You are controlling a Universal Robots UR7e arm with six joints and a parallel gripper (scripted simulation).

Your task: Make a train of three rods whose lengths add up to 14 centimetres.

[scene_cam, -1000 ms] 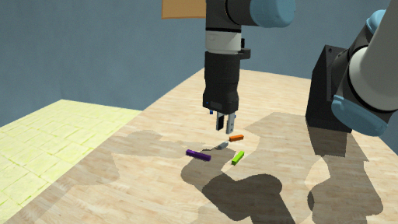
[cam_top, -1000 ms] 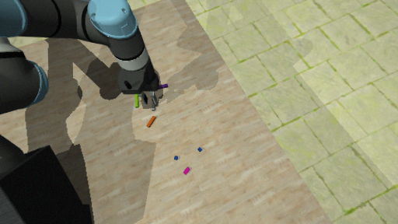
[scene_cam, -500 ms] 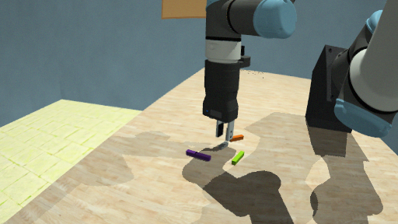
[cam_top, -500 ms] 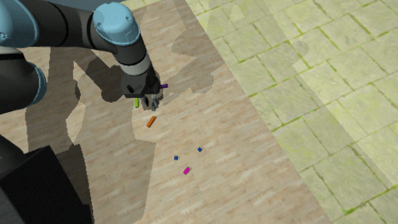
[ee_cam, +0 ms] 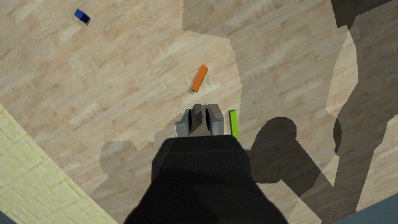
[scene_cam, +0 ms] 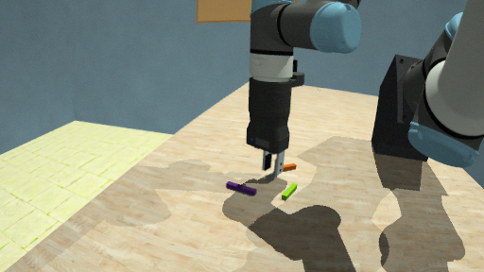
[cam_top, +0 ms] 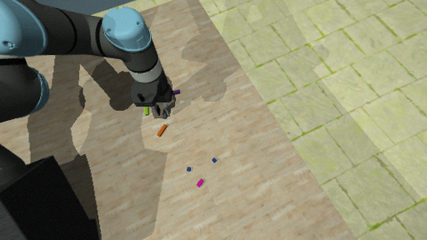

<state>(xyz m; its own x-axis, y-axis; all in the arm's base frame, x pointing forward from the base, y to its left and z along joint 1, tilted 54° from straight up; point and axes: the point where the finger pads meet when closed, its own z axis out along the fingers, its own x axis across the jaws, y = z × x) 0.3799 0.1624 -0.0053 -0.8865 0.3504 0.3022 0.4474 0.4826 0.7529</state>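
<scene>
Now: the grey rod 3 cm below my hand. From my hand the other things lie so: orange rod (5 cm to the right, 3 cm below, 3 cm behind); then lime rod (5 cm to the left, 4 cm behind, 3 cm below); then purple rod (6 cm to the left, 5 cm ahead, 3 cm below).
</scene>
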